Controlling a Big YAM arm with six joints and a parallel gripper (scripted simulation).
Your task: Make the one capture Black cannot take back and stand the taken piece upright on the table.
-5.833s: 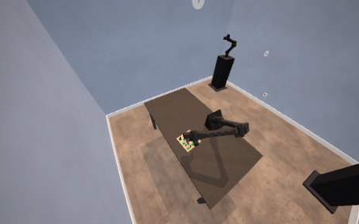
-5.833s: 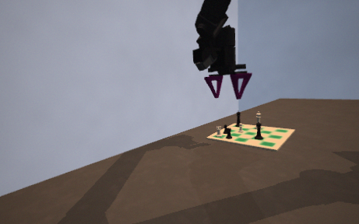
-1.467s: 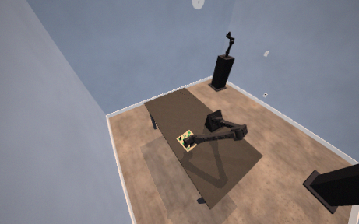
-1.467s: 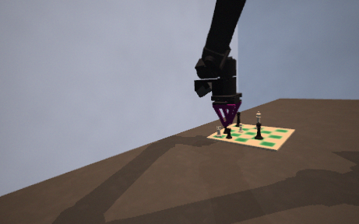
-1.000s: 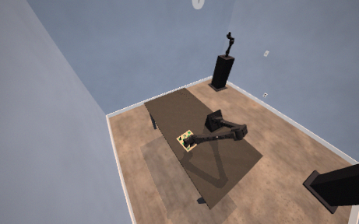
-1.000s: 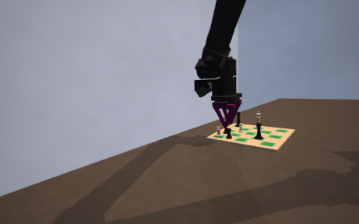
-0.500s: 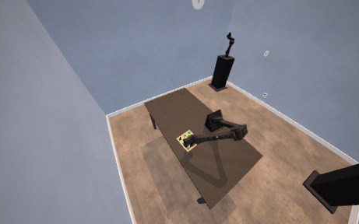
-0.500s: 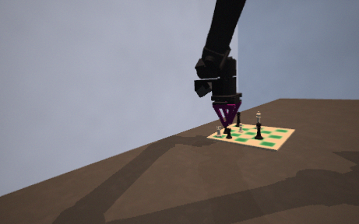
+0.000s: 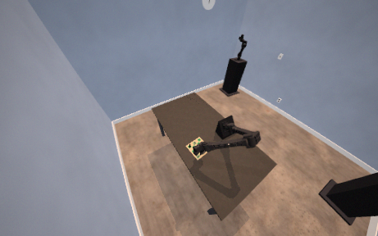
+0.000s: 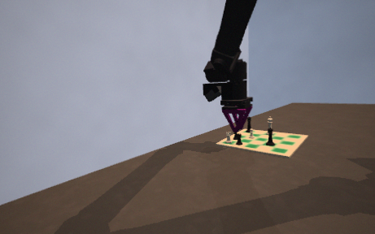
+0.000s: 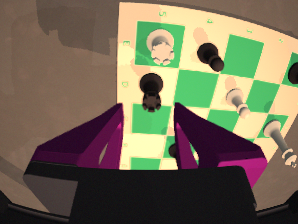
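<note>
The white pawn lies 80 mm to the right of my hand, 40 mm below it and 10 mm ahead of it. The rest, counted from my hand: tall white piece: 160 mm to the right, 20 mm below, 10 mm behind; chessboard: 90 mm to the right, 60 mm below, 30 mm behind; tall black piece: 150 mm to the right, 60 mm ahead, 20 mm below.
</note>
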